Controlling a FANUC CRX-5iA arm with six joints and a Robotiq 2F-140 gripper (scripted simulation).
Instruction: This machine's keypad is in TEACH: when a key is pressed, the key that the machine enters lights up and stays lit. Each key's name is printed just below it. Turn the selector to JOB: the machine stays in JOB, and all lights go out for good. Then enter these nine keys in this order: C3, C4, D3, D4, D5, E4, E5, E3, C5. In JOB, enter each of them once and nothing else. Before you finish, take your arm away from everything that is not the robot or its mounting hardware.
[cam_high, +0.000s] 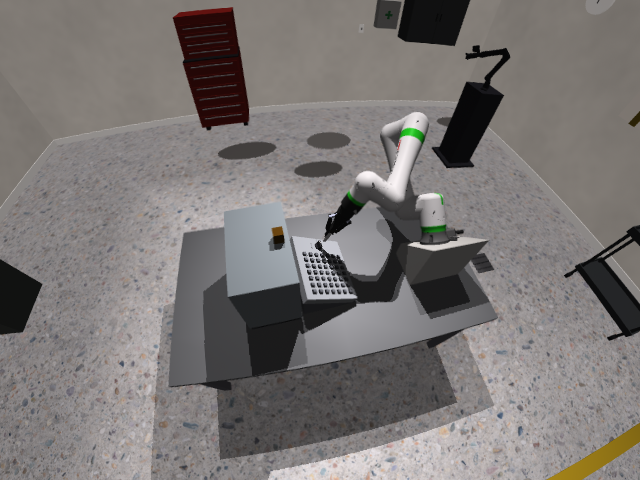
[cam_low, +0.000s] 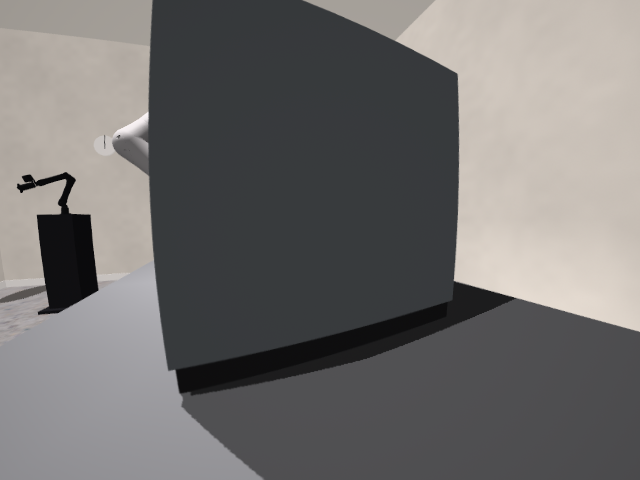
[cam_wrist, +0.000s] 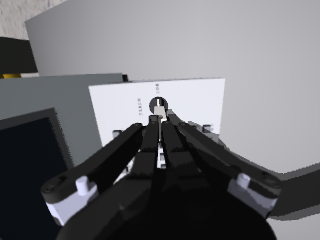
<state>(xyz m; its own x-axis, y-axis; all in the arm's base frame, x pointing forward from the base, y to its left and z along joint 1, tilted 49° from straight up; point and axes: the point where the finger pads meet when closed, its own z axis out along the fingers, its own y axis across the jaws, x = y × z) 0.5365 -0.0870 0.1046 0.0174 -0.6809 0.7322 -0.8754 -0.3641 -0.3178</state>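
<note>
Now: the key 2 cm ahead of my hand, 20 cm to the left of it and 8 cm below it. The rest, counted from my hand: white keypad panel 5 cm ahead, 12 cm to the left, 11 cm below; black selector knob 4 cm ahead, 7 cm below.
</note>
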